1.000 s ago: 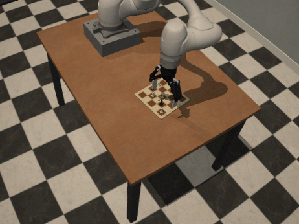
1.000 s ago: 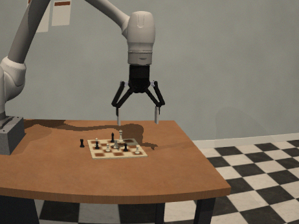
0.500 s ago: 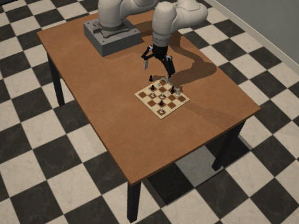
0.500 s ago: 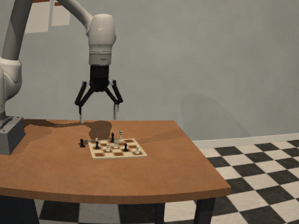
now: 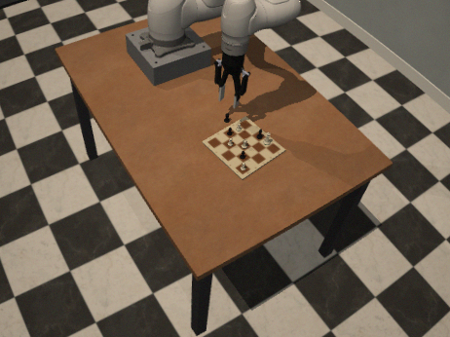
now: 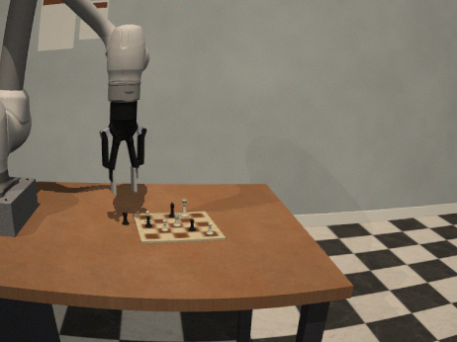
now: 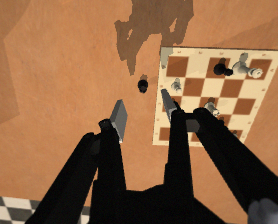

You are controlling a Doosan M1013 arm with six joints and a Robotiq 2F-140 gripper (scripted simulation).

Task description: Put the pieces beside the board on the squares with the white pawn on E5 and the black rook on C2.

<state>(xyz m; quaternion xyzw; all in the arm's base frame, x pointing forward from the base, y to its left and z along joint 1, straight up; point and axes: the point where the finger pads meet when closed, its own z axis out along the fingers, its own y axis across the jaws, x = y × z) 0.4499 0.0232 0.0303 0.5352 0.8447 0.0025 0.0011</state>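
Now: hand 110 mm above the black chess piece. From my hand the other things lie so: tall white piece: 170 mm ahead, 70 mm to the left, 90 mm below.
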